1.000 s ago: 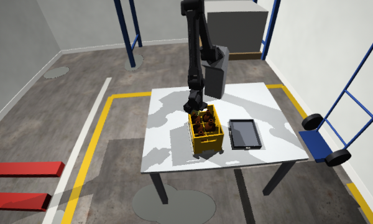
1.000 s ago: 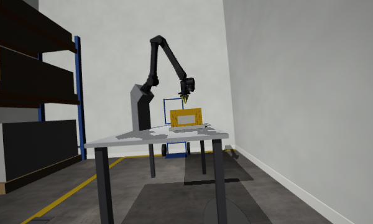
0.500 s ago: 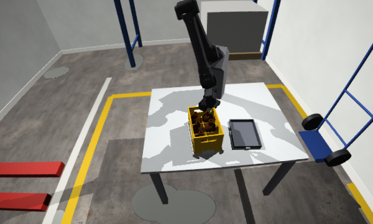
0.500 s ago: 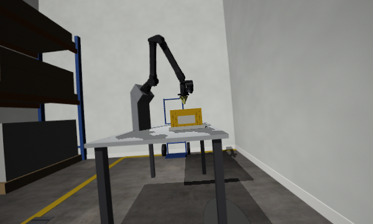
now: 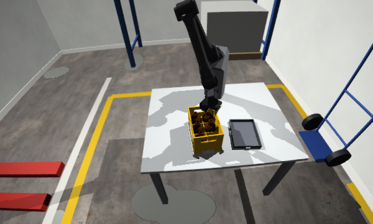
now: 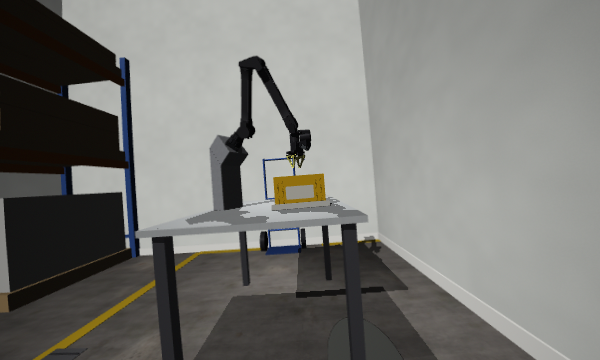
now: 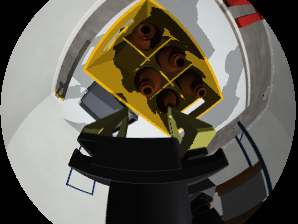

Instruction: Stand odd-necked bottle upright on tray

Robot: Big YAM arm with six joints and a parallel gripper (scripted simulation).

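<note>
My gripper is now 150 mm above the crate, 40 mm to the left of it and 10 mm past it. From my hand the other things lie so: dark tray (230 mm to the left, 220 mm below, 110 mm ahead); brown bottle (150 mm below, 80 mm behind, 30 mm to the left).
</note>
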